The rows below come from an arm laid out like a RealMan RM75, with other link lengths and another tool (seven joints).
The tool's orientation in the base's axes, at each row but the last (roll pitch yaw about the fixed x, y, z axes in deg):
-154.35, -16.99, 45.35
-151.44, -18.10, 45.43
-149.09, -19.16, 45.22
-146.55, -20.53, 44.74
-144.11, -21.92, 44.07
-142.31, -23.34, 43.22
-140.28, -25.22, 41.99
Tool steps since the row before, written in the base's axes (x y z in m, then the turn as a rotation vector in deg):
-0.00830, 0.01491, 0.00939, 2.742, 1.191, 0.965
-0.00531, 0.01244, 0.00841, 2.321, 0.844, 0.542
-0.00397, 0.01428, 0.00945, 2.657, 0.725, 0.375
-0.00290, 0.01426, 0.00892, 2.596, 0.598, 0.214
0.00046, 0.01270, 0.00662, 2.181, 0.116, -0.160
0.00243, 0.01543, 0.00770, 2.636, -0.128, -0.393
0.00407, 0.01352, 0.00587, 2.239, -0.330, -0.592
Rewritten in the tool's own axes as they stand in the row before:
0.00731, -0.01805, 0.00025, 2.935, 0.955, -0.583
0.00749, -0.01405, 0.00036, 2.288, 1.017, -0.351
0.01003, -0.01440, 0.00102, 2.377, 1.400, -0.338
0.01060, -0.01322, 0.00207, 2.196, 1.498, -0.278
0.01097, -0.00873, 0.00296, 1.469, 1.609, -0.222
0.01438, -0.00892, 0.00413, 1.528, 2.167, -0.300
0.01342, -0.00574, 0.00455, 1.054, 2.076, -0.229

